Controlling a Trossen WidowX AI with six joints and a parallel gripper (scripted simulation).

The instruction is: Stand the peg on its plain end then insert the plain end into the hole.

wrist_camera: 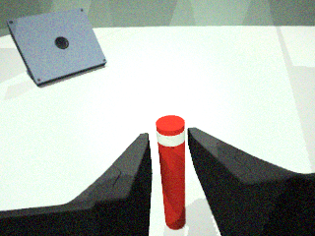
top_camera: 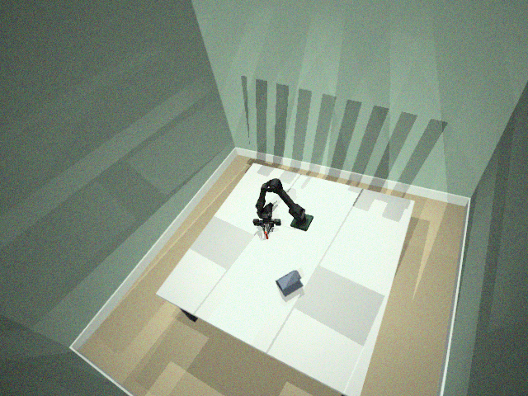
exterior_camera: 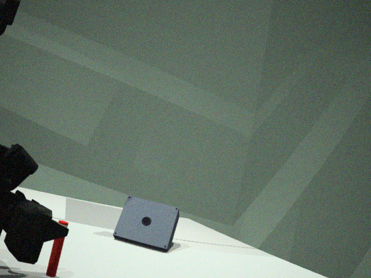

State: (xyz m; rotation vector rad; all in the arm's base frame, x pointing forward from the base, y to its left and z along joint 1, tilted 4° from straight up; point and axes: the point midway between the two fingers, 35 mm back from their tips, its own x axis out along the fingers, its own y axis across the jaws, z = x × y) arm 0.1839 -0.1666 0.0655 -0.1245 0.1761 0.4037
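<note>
Right now the red peg is 10 mm below my gripper tip. Also, from my gripper tip: blue-grey sloped panel 280 mm to the left, 220 mm ahead, 20 mm below.
</note>
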